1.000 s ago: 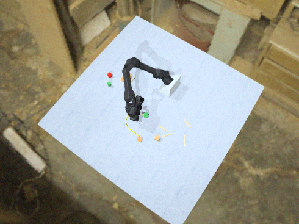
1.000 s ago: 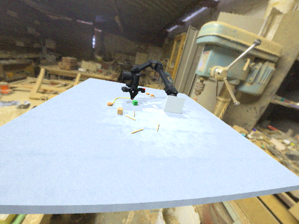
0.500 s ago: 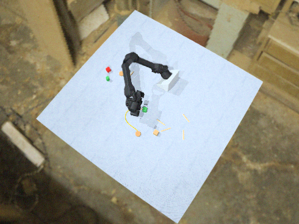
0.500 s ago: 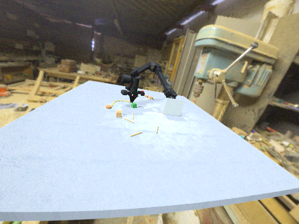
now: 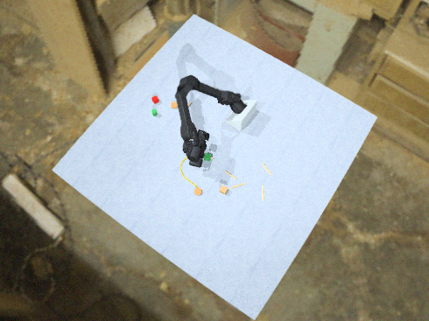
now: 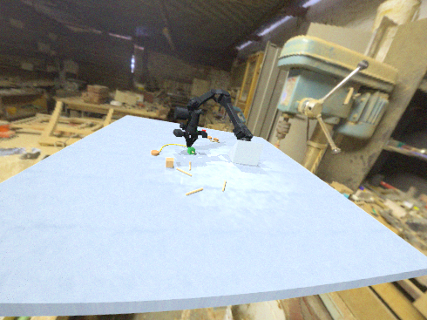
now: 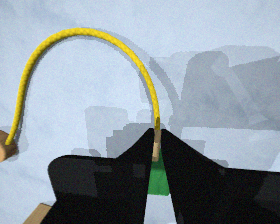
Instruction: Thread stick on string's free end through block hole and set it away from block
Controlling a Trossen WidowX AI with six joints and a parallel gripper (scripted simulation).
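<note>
My gripper tip is now 4 cm to the right of the green cube and 2 cm past it. From my gripper tip the other things lie so: round wooden button: 15 cm ahead, 12 cm to the left, 1 cm below; tan cube: 22 cm to the left, 6 cm ahead; thin wooden stick: 2 cm to the left, 1 cm behind.
</note>
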